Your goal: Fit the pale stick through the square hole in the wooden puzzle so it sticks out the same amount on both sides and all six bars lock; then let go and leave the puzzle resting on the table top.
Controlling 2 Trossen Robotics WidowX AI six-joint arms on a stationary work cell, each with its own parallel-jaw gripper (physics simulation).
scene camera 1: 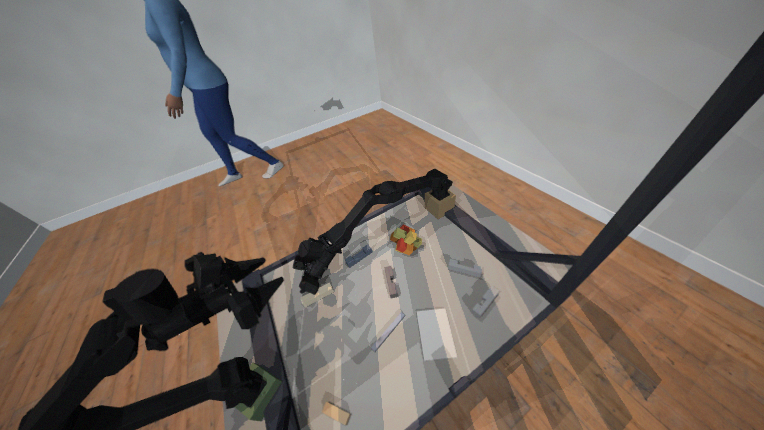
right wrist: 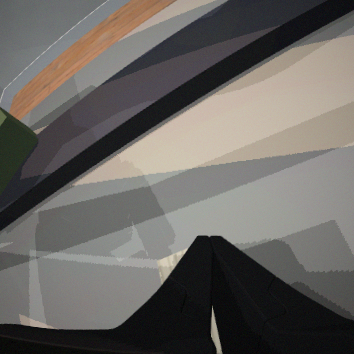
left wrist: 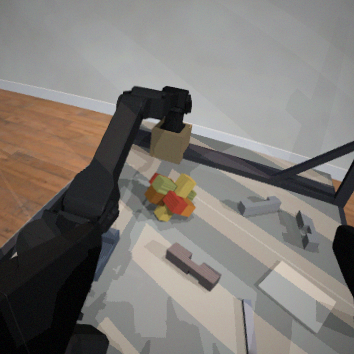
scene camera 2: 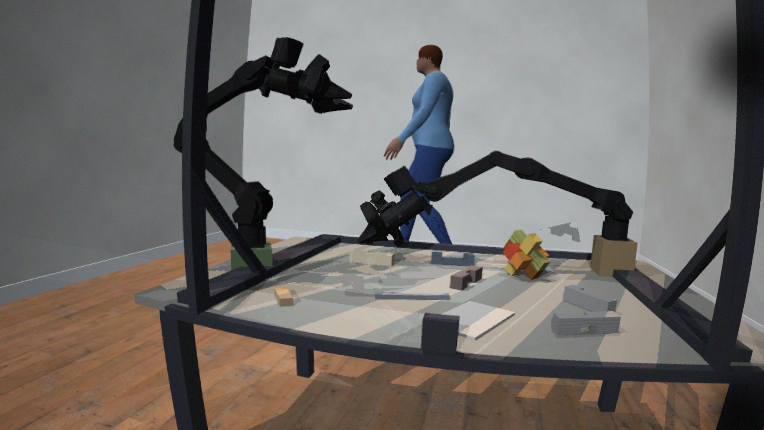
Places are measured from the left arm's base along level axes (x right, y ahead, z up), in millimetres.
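Pixels of known places: left gripper, fingertip midpoint: (scene camera 1: 273, 268) (left wrist: 221, 236) (scene camera 2: 352, 102); right gripper, fingertip midpoint: (scene camera 1: 301, 292) (right wrist: 207, 246) (scene camera 2: 358, 241); left arm's base, link origin: (scene camera 1: 251, 388) (scene camera 2: 251, 245); right arm's base, link origin: (scene camera 1: 440, 194) (left wrist: 172, 126) (scene camera 2: 614, 238).
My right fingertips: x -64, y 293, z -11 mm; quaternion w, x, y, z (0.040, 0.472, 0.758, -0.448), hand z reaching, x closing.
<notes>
Ahead of a thing's pixels: the offset from my right fingertips to its middle. Level surfaces: height alone.
The wooden puzzle (scene camera 1: 406, 240) (scene camera 2: 525, 254) (left wrist: 171, 197), a knot of red, orange, yellow and green bars, rests on the table {dz -51 mm} (scene camera 1: 396, 384) near the right arm's tan base block (scene camera 1: 439, 204). The pale stick {dx +42, dy +28, dz -36 mm} (scene camera 1: 317, 294) (scene camera 2: 372, 256) lies flat on the table at the far left side; a sliver of it shows in the right wrist view (right wrist: 168, 263). My right gripper (scene camera 1: 309, 287) (scene camera 2: 368, 238) (right wrist: 207, 246) is shut and empty, its tips just above the stick. My left gripper (scene camera 1: 273, 270) (scene camera 2: 350, 101) is open and empty, high above the table's left edge.
Loose pieces lie about: a blue-grey notched bar {dx +103, dy +241, dz -36 mm} (scene camera 1: 358, 253) (scene camera 2: 451, 258), a brown notched bar {dx +281, dy +184, dz -36 mm} (scene camera 1: 390, 280) (left wrist: 193, 265), grey blocks {dx +521, dy +341, dz -36 mm} (scene camera 1: 464, 267) {dx +613, dy +236, dz -36 mm} (scene camera 1: 483, 301), a white plate {dx +487, dy +77, dz -49 mm} (scene camera 1: 436, 333), a thin bar {dx +346, dy +20, dz -46 mm} (scene camera 1: 388, 330), a tan block {dx +303, dy -233, dz -44 mm} (scene camera 1: 336, 411). A person (scene camera 2: 428, 124) walks behind.
</notes>
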